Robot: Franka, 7 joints.
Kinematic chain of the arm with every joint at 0, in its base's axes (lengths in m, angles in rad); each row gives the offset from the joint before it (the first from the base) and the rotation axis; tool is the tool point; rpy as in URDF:
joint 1: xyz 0 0 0.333 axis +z
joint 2: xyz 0 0 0 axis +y
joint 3: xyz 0 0 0.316 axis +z
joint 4: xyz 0.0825 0 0 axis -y
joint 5: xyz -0.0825 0 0.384 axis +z
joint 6: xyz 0 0 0 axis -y
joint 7: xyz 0.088 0 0 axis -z
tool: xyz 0 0 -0.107 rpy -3.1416 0 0
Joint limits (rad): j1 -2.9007..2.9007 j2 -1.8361..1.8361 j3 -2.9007..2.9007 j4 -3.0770..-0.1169 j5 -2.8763..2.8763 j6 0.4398..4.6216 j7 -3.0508..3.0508
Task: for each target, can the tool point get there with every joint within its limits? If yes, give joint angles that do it. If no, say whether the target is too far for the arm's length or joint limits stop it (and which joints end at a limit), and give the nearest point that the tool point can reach.
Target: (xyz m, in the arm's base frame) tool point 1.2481 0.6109 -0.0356
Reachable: no: too far | nearest point 0.7448 0.3645 0.1130 | short by 0.580 m
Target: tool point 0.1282 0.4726 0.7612
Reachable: yes | joints 1.7579 -0.3736 -0.3610 -1.8718 0.0054 2.4385 -1.9422
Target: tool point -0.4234 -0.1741 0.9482
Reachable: yes | joints 0.2884 -1.1235 -0.4811 -0.9151 1.9341 1.1675 1.6228
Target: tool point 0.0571 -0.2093 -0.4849
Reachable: no: joint limits stop it (at a limit: joint 2) | nearest point 0.0605 -0.2217 -0.3581 | short by 0.127 m
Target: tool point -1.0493 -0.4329 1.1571
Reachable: no: too far | nearest point -0.6418 -0.2648 0.8370 | short by 0.545 m
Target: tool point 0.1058 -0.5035 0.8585
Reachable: yes | joints -0.4057 -0.0201 -1.1553 -1.3968 1.9505 1.4209 -2.4084
